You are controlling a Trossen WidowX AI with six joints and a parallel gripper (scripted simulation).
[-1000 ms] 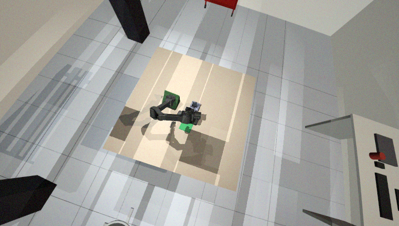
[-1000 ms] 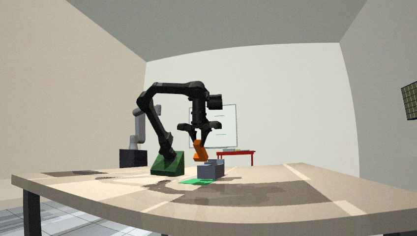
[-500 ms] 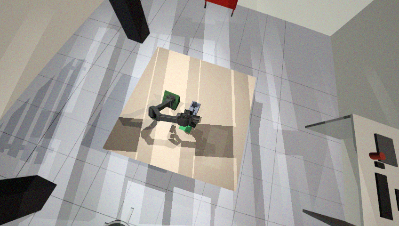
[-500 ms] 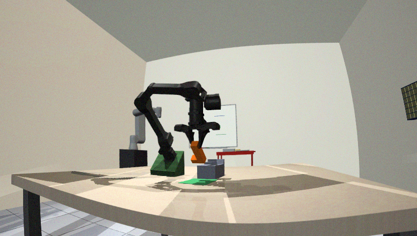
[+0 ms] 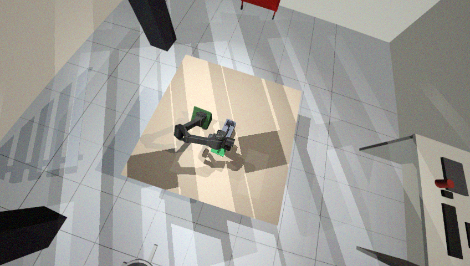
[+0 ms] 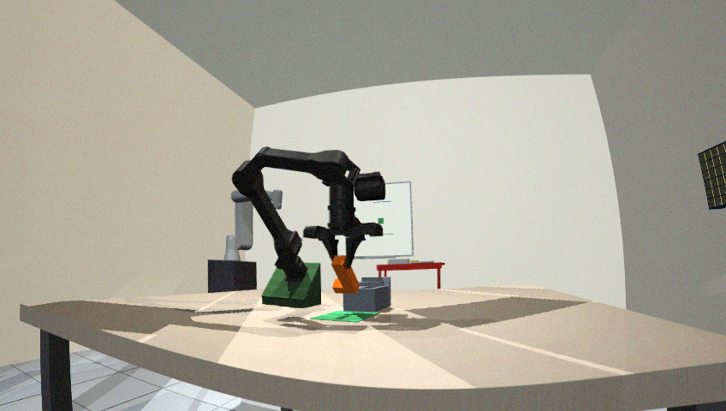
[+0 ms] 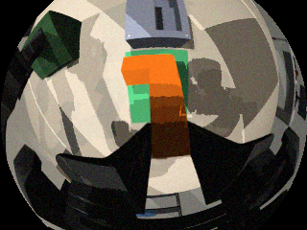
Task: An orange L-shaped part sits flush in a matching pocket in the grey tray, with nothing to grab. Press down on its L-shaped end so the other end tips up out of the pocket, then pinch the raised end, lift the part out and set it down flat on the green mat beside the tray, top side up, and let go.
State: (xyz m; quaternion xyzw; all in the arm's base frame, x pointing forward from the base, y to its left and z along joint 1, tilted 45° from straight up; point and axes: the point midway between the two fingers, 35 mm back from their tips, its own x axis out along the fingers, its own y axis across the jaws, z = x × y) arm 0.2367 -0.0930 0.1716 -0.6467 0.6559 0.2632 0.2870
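Right now my gripper tip is 2 cm to the right of the green mat and 14 cm above it.
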